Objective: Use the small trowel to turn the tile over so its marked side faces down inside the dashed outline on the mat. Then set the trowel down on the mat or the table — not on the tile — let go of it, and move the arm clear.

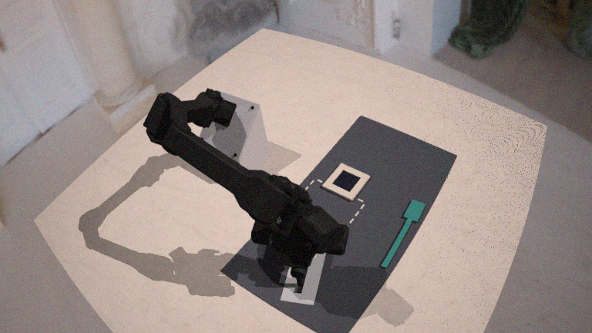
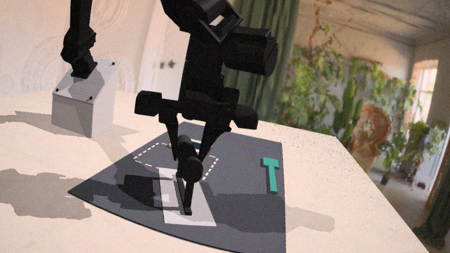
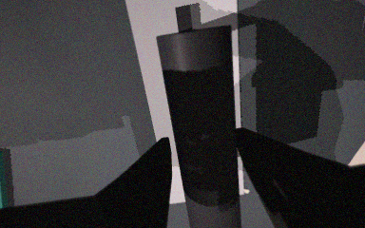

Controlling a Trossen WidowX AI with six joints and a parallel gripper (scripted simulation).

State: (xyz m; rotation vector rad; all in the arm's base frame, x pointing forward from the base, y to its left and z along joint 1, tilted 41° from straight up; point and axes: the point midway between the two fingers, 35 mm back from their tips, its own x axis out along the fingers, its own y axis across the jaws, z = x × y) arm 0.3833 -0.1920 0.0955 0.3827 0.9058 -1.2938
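The small trowel is 3 cm below my gripper tip, 2 cm to the right of it and 1 cm ahead of it. Round my gripper tip: tile 26 cm to the left, 6 cm below, 5 cm behind; green t-shaped tool 21 cm to the left, 16 cm ahead, 6 cm below; dark mat 19 cm to the left, 8 cm below, 2 cm ahead.
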